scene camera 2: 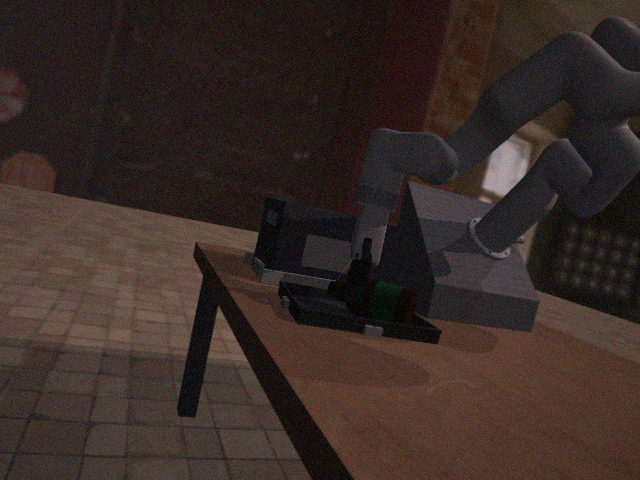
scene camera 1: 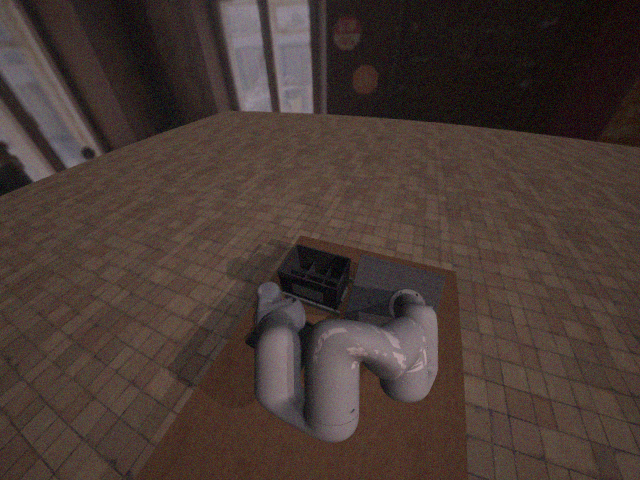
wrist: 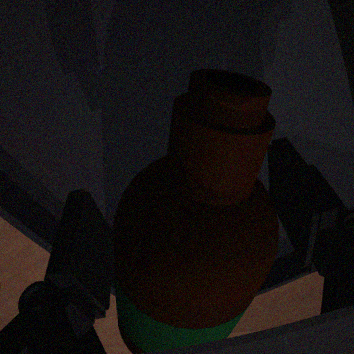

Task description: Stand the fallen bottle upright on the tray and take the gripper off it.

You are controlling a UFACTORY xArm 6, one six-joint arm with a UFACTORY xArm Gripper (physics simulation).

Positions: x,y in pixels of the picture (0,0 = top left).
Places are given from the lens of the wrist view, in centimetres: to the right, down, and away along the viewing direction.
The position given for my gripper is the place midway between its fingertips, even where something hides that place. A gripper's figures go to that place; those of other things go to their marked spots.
my gripper [wrist: 182,191]: 0, 1, 11
brown bottle [wrist: 195,232]: 1, 2, 9
